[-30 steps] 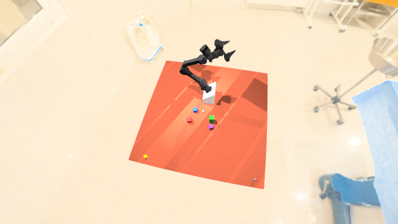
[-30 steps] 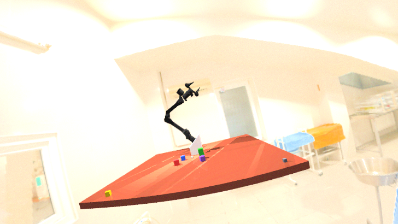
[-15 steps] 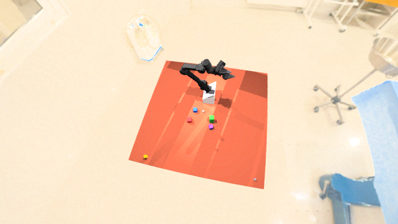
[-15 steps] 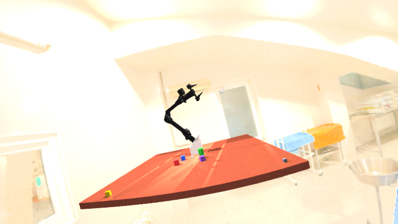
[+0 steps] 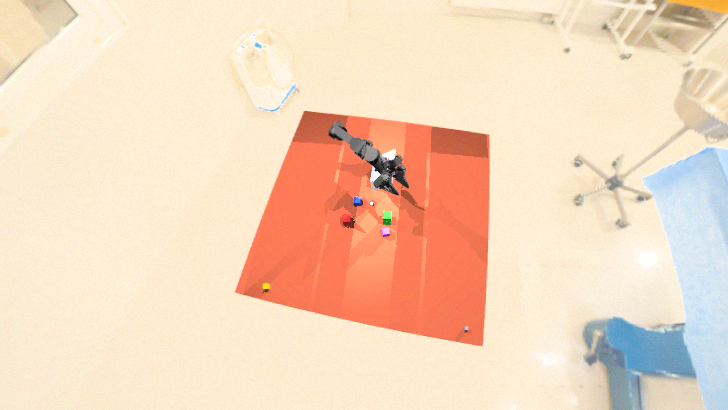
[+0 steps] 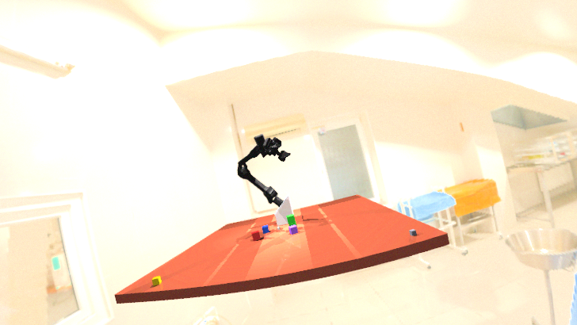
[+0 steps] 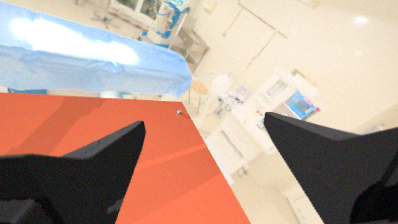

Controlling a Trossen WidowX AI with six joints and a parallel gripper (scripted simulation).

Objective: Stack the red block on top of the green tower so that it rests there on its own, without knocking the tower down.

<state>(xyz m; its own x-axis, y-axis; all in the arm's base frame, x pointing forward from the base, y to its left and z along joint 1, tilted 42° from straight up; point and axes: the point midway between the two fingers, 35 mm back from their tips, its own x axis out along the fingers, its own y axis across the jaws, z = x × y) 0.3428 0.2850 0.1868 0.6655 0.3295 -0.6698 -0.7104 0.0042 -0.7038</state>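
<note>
My gripper tip is 450 mm above the red block, 290 mm to the left of it and 40 mm past it. The rest, counted from my gripper tip: grey block 480 mm ahead, 460 mm below, 360 mm to the left; blue block 450 mm below, 240 mm to the right, 160 mm behind; purple block 450 mm below, 70 mm to the right, 20 mm ahead.
</note>
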